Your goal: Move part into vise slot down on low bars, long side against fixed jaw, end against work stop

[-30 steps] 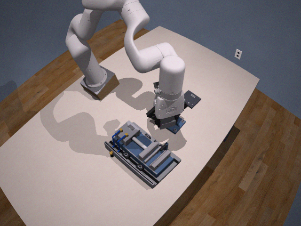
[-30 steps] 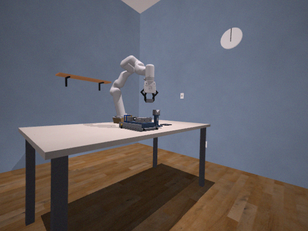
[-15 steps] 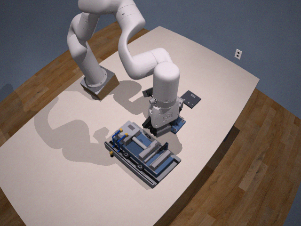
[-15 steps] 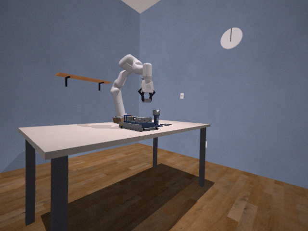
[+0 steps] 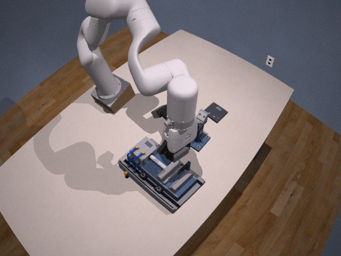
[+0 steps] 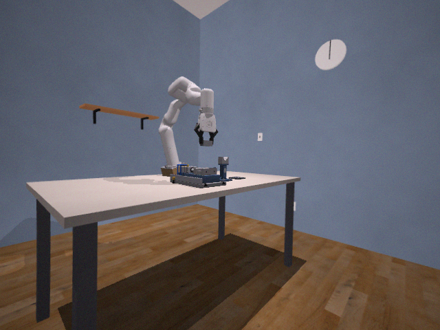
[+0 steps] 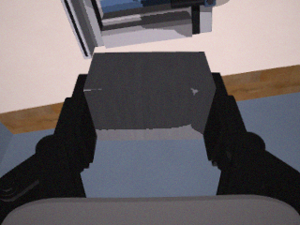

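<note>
My hand is 4 cm short of the fixed jaw and 17 cm above it. Also, from my hand: work stop: 4 cm to the left, 16 cm below; then moving jaw: 3 cm behind, 1 cm to the right, 17 cm below; then part: 2 cm below.
</note>
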